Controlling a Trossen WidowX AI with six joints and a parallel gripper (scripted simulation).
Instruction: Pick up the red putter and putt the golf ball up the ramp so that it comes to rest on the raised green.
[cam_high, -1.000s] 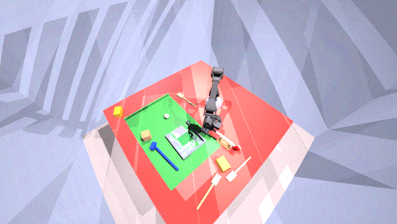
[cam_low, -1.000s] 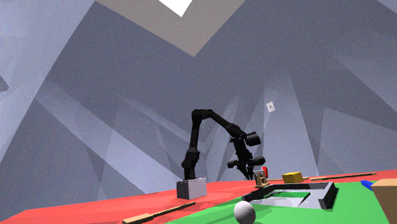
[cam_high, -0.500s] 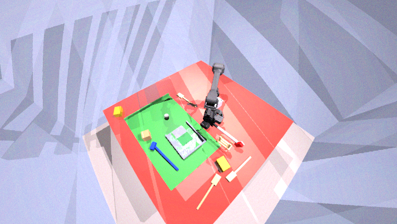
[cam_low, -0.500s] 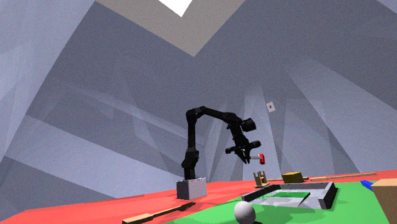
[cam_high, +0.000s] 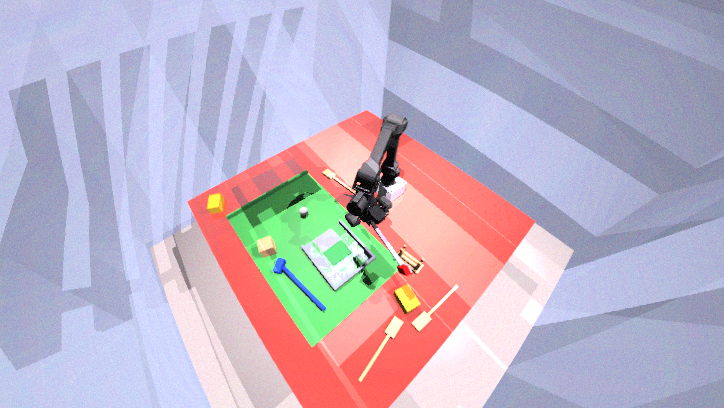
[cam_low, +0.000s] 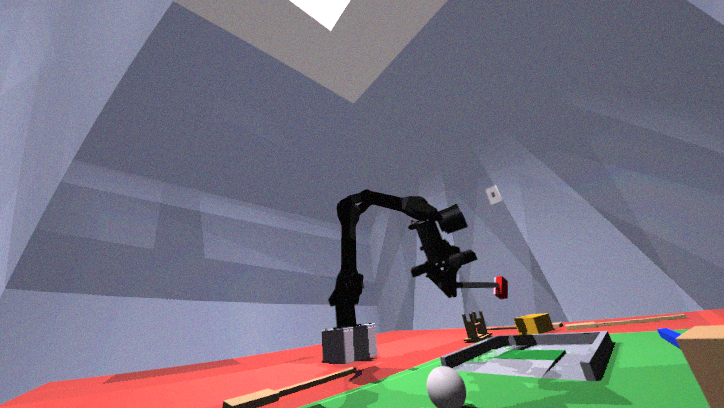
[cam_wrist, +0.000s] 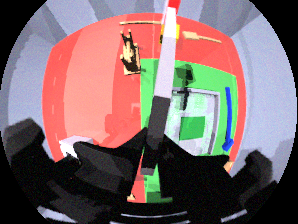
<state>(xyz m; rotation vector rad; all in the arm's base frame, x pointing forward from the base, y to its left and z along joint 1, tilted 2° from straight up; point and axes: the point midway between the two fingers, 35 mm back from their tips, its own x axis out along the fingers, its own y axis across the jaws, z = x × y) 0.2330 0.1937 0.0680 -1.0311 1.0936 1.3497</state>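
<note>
My gripper tip is now 12 cm to the right of the red putter and 2 cm below it. Also, from my gripper tip: green mat 25 cm ahead, 13 cm to the right, 12 cm below; then white golf ball 28 cm to the right, 21 cm ahead, 10 cm below; then wooden stand 18 cm to the left, 9 cm below, 9 cm behind.
</note>
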